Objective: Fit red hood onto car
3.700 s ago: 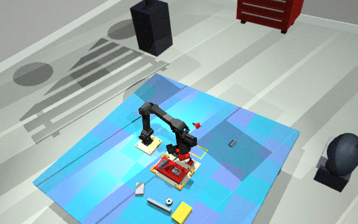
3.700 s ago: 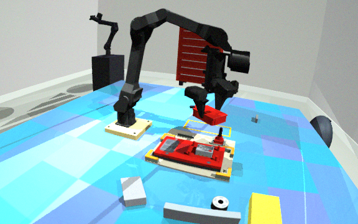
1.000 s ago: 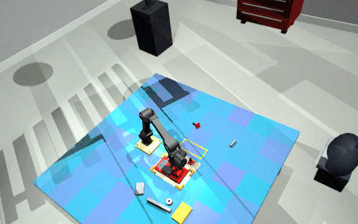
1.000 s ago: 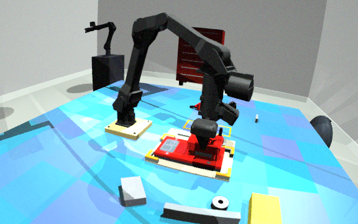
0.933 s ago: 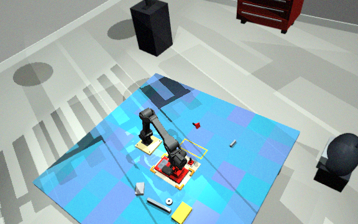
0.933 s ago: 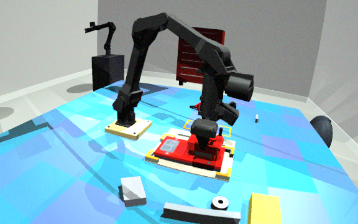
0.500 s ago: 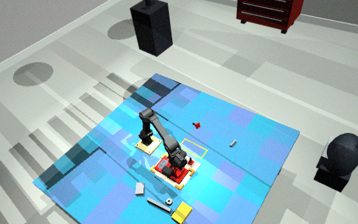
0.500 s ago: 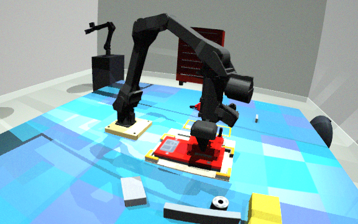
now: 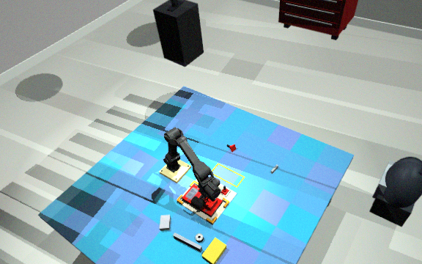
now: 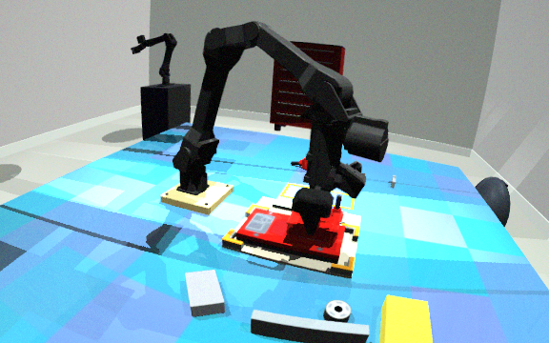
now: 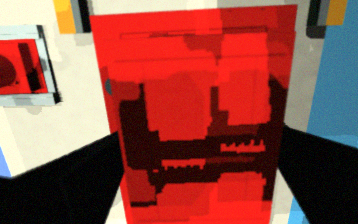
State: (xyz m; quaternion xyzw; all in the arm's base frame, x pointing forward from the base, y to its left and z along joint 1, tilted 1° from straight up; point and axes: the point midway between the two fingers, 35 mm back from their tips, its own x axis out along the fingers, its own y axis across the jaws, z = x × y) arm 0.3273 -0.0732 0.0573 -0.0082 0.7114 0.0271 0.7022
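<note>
Right now the engine block is 2 cm below my gripper tip. The rest, counted from my gripper tip: black wheel (17 cm to the right, 9 cm ahead, 4 cm below); then red hood (1 cm above); then yellow block (19 cm ahead, 18 cm to the right, 3 cm below).
</note>
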